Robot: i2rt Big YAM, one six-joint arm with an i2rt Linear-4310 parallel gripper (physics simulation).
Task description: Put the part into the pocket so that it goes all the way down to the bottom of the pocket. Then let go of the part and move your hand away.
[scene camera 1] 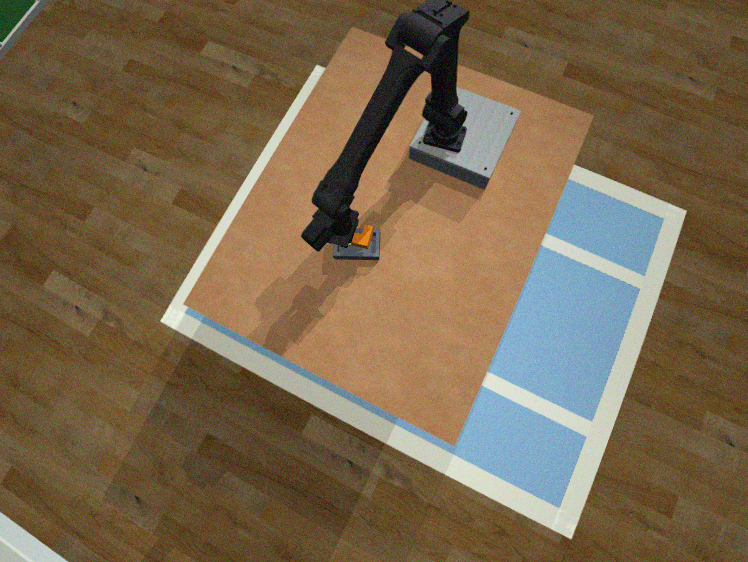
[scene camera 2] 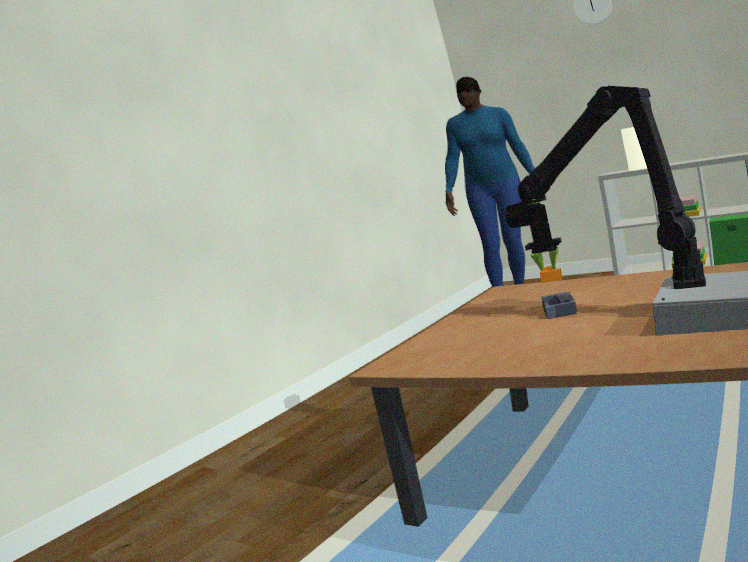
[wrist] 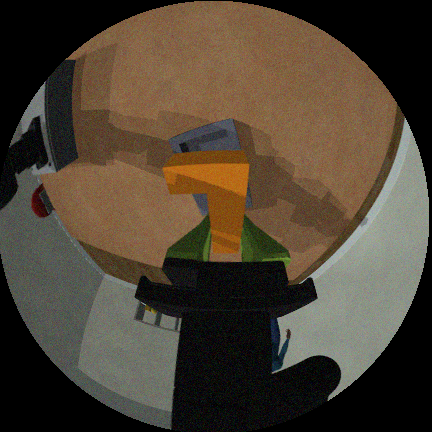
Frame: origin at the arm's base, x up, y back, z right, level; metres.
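Seen in the pictures: gripper, fingertip midpoint: (scene camera 1: 346,237) (wrist: 225,216); arm's base, origin of the base link: (scene camera 1: 444,136) (scene camera 2: 689,282) (wrist: 38,142).
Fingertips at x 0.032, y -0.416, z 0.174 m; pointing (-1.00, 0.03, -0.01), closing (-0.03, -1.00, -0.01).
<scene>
Offsets run from my fingertips to a thing's top centre. Level surfaces: height alone.
The orange L-shaped part {dx +0.025, dy +0.015, dz -0.013 m} (scene camera 1: 363,237) (scene camera 2: 550,275) (wrist: 227,182) is held between the green fingers of my gripper (scene camera 2: 546,259) (wrist: 225,216), which is shut on the end of its long leg. The grey-blue block with the pocket {dx -0.071, dy +0.018, dz -0.016 m} (scene camera 1: 356,251) (scene camera 2: 559,306) (wrist: 232,131) lies on the table. In scene camera 2 the part hangs above the block with a gap between them. In the wrist view the part covers much of the block, which looks turned relative to the part; a stretch of its recess shows beyond the part. The rest of the pocket is hidden.
The arm's grey base plate (scene camera 1: 492,129) (scene camera 2: 695,314) (wrist: 61,115) stands on the brown table {dx -0.107 m} (scene camera 1: 411,338) (scene camera 2: 483,356) (wrist: 300,60). A person (scene camera 2: 486,151) stands behind the table, near a white shelf unit (scene camera 2: 607,226).
</scene>
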